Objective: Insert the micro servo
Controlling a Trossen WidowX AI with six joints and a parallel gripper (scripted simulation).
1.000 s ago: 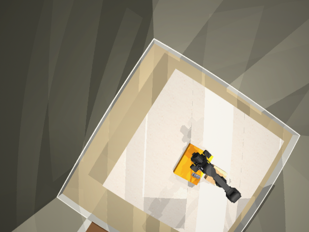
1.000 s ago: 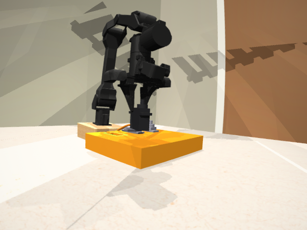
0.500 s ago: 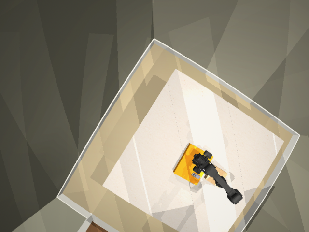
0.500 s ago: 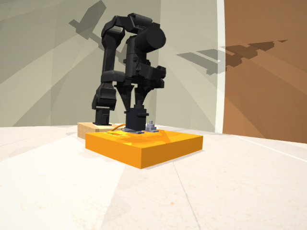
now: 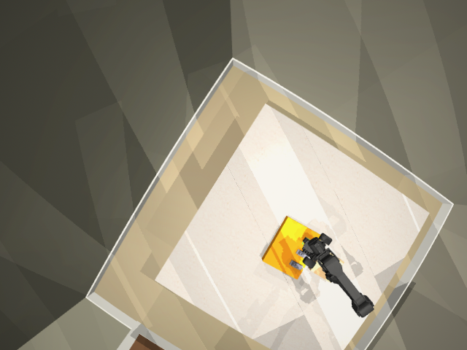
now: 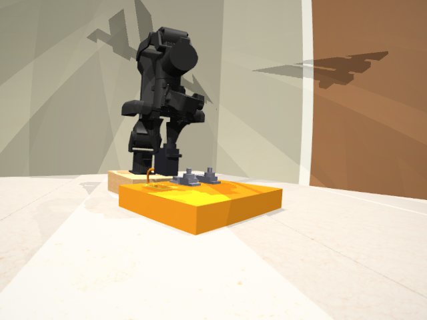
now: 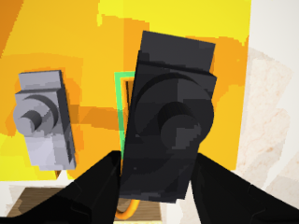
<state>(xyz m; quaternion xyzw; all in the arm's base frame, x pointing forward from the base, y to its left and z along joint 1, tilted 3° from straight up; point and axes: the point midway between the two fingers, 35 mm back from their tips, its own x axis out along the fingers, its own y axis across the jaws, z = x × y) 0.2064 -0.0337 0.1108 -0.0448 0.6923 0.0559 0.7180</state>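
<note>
Now: the yellow-orange deck 80 mm ahead of my gripper tip, 100 mm to the left of it and 100 mm below it.
</note>
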